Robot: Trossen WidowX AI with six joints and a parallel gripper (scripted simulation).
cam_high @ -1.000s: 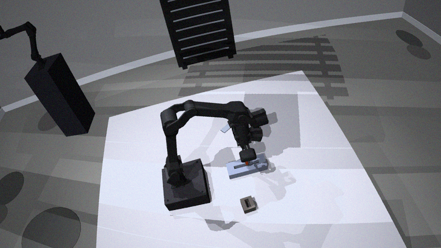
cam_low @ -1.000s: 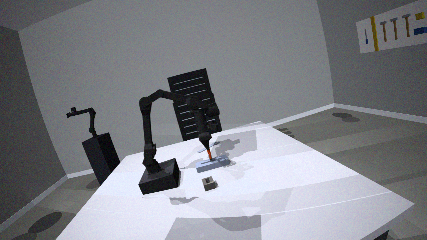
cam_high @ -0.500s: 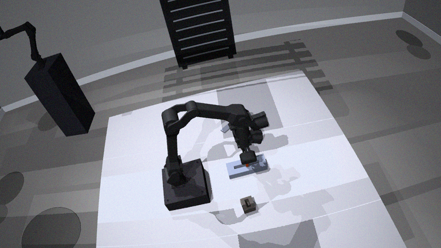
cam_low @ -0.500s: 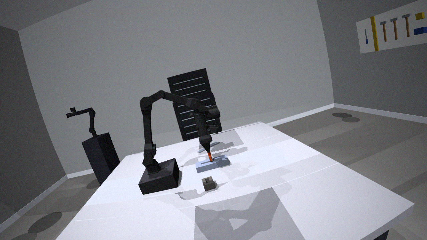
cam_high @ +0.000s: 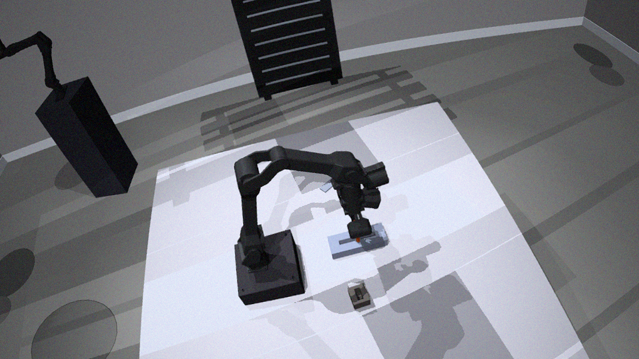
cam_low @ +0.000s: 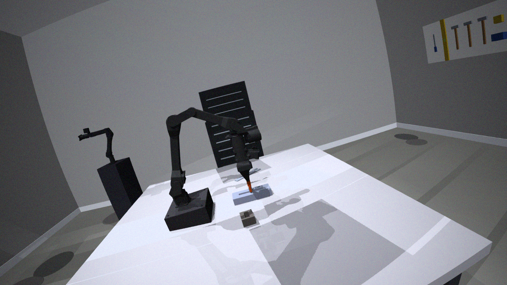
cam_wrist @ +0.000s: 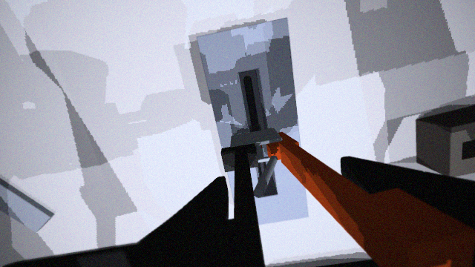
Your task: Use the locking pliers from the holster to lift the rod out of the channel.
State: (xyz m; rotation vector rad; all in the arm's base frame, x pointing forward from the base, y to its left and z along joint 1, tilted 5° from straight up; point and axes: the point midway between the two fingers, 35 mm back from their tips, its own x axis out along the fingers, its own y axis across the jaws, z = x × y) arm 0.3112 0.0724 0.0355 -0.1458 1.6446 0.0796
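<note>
The channel block is 8 cm below my gripper tip. From my gripper tip the other things lie so: thin grey plate 33 cm to the left, 10 cm below, 1 cm behind; tan holster 19 cm to the right, 9 cm below, 1 cm behind.
</note>
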